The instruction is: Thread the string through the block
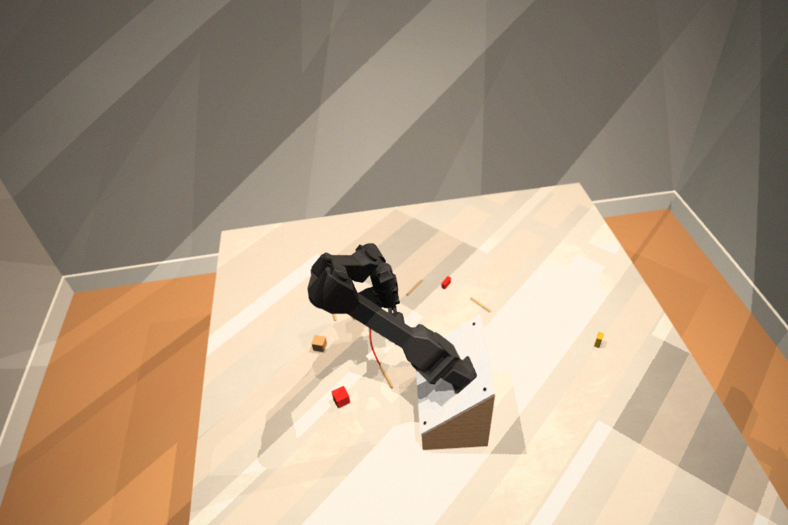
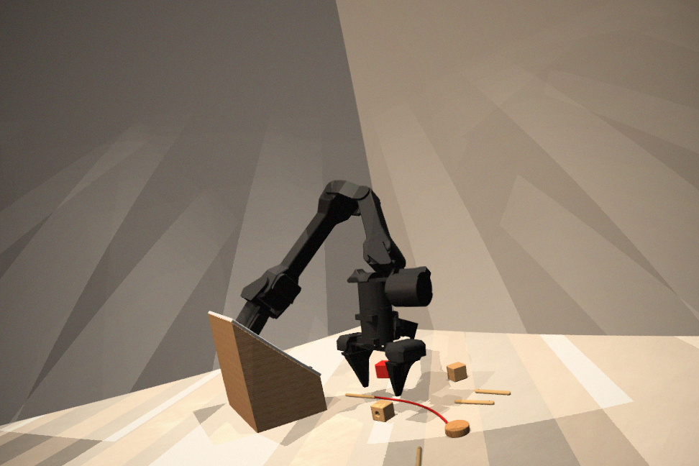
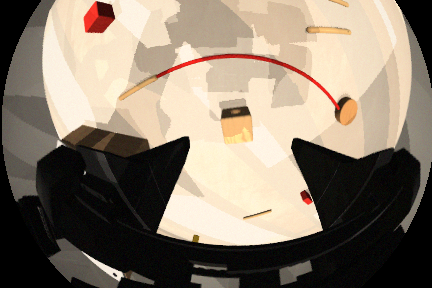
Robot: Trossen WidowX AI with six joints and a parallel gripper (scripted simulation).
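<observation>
My gripper tip is 120 mm past the thin wooden stick, 50 mm to the right of it and 50 mm above it. From my gripper tip the other things lie so: plain wooden cube (10 mm ahead, 210 mm to the left, 40 mm below); then round wooden button (160 mm ahead, 10 mm to the left, 50 mm below); then small red piece (150 mm ahead, 190 mm to the right, 40 mm below).
</observation>
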